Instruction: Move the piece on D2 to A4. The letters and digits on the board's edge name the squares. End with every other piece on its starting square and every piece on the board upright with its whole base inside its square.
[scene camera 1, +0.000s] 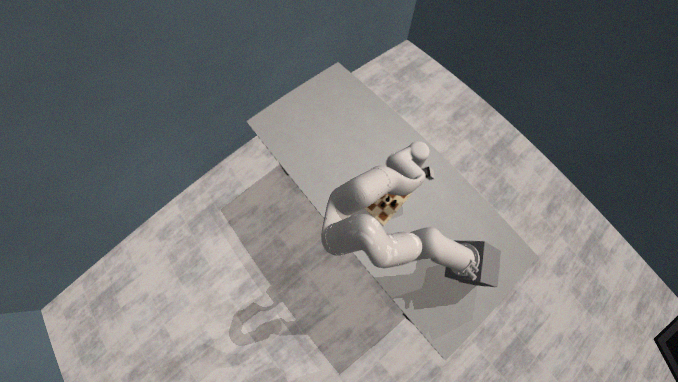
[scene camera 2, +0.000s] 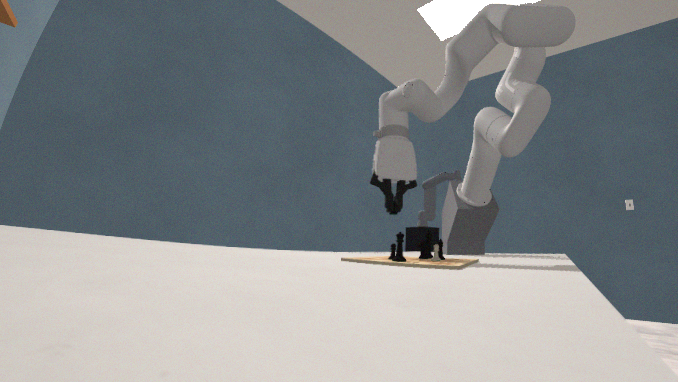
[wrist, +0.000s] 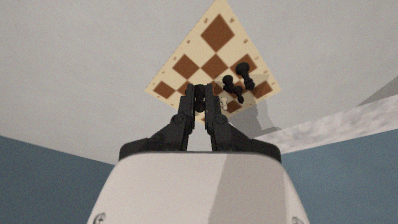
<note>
I see my gripper (scene camera 2: 393, 211).
My gripper shows as well in the wrist view (wrist: 199, 94).
</note>
